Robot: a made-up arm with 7 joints.
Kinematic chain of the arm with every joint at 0, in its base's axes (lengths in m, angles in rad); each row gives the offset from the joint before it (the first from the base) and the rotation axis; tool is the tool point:
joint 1: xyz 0 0 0.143 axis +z
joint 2: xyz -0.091 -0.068 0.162 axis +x
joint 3: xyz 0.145 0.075 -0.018 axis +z
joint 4: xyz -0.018 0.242 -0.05 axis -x
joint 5: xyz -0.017 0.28 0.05 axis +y
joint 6: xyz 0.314 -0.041 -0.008 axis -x
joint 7: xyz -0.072 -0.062 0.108 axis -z
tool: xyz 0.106 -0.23 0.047
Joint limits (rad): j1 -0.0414..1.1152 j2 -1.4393..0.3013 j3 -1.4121..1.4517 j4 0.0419..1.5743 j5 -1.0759..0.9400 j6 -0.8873..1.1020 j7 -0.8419..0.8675
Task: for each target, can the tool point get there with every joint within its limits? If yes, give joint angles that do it. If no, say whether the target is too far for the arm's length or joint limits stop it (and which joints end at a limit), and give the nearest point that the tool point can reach.
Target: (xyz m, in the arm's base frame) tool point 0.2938 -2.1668 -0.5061
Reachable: no: too far | nearest point 0.0531 -0.8221 -0.0556 | short by 1.438 m
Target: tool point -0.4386 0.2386 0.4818
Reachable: yes | joints 0.7296 -0.0370 1.1182 0.6591 -0.6295 -0.5601 -0.4159
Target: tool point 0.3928 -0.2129 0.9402
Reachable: no: joint limits stop it (at a limit: joint 1, joint 2, joint 3, joint 4, joint 5) | nearest point 0.4313 -0.1439 0.7879 | short by 0.172 m
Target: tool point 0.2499 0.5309 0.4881
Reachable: yes | joints 0.7200 -0.7362 -1.1525 0.3712 -0.5524 0.3848 -0.1903
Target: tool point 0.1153 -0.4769 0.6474
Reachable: no: joint limits stop it (at a limit: joint 1, joint 2, joint 3, joint 4, joint 7) | nearest point 0.1372 -0.4652 0.5902 | short by 0.062 m
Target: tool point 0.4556 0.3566 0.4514
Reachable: yes | joints 0.1949 -0.4176 -1.1390 0.6909 -0.7536 0.2364 0.1738
